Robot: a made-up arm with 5 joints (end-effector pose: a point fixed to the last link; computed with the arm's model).
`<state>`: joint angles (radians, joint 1 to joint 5).
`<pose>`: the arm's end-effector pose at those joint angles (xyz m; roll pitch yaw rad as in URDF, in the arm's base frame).
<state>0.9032 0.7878 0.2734 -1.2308 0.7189</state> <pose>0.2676 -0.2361 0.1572 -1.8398 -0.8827 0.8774</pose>
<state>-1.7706 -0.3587 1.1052 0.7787 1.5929</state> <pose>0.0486 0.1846 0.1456 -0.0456 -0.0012 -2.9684</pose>
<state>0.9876 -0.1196 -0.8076 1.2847 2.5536</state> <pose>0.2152 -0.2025 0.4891 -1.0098 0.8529 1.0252</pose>
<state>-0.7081 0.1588 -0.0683 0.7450 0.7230</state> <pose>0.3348 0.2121 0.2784 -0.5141 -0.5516 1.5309</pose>
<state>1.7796 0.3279 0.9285 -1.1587 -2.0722</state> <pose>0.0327 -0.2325 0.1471 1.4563 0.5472 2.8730</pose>
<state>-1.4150 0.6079 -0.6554 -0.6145 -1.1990</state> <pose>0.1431 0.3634 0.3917 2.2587 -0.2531 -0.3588</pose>
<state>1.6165 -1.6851 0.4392 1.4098 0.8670</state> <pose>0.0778 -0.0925 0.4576 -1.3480 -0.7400 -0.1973</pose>
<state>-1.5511 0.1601 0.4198 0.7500 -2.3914</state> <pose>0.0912 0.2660 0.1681 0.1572 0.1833 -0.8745</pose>
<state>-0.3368 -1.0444 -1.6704 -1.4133 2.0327</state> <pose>-0.1474 -0.0832 0.3368 0.5446 -0.2234 2.2582</pose>
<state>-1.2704 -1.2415 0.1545 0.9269 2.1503</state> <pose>0.1259 0.1286 0.5075 -1.7559 0.5233 2.7479</pose>
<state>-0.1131 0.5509 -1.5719 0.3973 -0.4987</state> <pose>0.3484 0.0280 0.5485 2.5154 -0.7658 -2.2217</pose>
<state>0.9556 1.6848 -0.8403 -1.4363 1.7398</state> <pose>0.2711 -0.2682 0.1406 -2.1660 0.0998 0.5479</pose>
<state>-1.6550 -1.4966 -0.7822 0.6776 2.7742</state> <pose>0.1008 -0.1747 0.5213 3.1293 -0.0278 2.0713</pose>
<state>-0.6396 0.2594 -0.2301 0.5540 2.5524</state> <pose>0.3656 0.2070 0.3020 -0.7342 0.7349 2.8494</pose>
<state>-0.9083 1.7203 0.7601 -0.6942 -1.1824</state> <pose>0.0569 -0.0379 0.0298 -0.2034 0.0713 -0.3301</pose>
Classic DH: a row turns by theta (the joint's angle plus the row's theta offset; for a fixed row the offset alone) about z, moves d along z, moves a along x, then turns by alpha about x. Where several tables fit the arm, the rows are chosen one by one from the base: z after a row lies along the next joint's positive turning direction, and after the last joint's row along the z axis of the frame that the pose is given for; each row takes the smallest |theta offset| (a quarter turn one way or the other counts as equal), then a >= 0, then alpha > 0; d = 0 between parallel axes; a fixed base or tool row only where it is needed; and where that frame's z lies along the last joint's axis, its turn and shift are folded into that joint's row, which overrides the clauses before.
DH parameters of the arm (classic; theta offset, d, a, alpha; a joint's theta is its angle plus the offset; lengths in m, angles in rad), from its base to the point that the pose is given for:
base (fixed): 0 0 0.084 3.1416
joint 1: 0 -0.269 0.043 1.5708
joint 2: -1.323 0 0.0856 0
joint 3: 1.2826 0 0.1982 0
joint 4: -1.5304 -0.002 0 1.5708
joint 5: -0.0487 -0.08 0 0

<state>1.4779 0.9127 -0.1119 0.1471 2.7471</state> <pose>0.1109 -0.3106 0.1016 -0.2988 0.5551 1.1348</pose>
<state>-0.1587 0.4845 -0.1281 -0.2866 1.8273</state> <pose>0.4481 0.0562 0.2655 -1.4995 0.2073 1.7442</pose>
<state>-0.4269 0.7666 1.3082 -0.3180 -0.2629</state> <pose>0.0960 0.0033 0.0583 -0.0576 0.1769 0.1102</pose>
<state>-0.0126 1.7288 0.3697 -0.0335 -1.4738</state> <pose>0.0749 -0.0021 -0.0103 -0.4937 0.0229 -1.5157</pose>
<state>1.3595 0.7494 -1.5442 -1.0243 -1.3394</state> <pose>0.1299 -0.2236 0.5399 -2.8973 0.0447 -3.1075</pose>
